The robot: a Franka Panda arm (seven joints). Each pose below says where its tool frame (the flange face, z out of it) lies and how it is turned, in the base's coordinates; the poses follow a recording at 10 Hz.
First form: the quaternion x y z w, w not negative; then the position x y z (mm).
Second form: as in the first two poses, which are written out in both.
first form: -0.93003 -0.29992 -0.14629 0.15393 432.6 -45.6 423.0
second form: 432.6 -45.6 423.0 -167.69 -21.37 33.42
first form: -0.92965 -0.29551 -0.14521 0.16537 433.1 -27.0 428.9
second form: 433.1 -27.0 428.9 -166.21 -21.58 32.63
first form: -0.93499 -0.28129 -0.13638 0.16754 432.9 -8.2 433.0
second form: 432.9 -8.2 433.0 -165.38 -20.44 30.84
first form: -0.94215 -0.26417 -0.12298 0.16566 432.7 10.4 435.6
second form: 432.7 10.4 435.6 -164.88 -18.62 28.83
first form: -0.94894 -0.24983 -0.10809 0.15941 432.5 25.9 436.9
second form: 432.5 25.9 436.9 -164.97 -16.55 27.30
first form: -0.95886 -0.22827 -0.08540 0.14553 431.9 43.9 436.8
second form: 431.9 43.9 436.8 -165.72 -13.31 25.11
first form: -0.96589 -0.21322 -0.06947 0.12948 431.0 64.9 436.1
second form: 431.0 64.9 436.1 -167.02 -10.92 23.65
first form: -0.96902 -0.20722 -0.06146 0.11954 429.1 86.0 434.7
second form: 429.1 86.0 434.7 -167.92 -9.71 23.11
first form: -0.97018 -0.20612 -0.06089 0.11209 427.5 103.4 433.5
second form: 427.5 103.4 433.5 -168.75 -9.46 23.06
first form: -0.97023 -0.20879 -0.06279 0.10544 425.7 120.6 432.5
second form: 425.7 120.6 432.5 -169.58 -9.55 23.42
